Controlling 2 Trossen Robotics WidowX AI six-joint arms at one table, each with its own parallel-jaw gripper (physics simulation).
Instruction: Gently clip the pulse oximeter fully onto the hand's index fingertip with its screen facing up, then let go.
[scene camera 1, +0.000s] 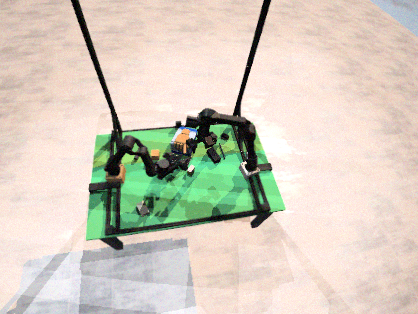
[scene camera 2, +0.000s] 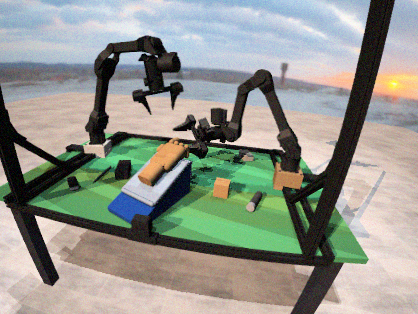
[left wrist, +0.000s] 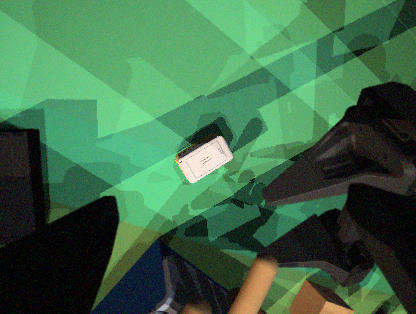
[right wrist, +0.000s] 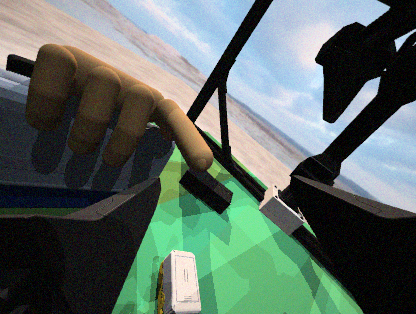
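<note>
The white pulse oximeter lies on the table, its plain face with thin printed lines turned up in the left wrist view; no screen shows. The tan hand rests on a sloped support; its index finger sticks out bare. My left gripper is open and empty, high above the oximeter. My right gripper is open and empty beside the hand; in the right wrist view the index fingertip shows between its fingers. The oximeter is hidden in scene camera 2.
The hand lies on a blue wedge with a pale top. A black box, a pen and a small dark object lie beyond it. An orange block, a cylinder and a grey box also stand about.
</note>
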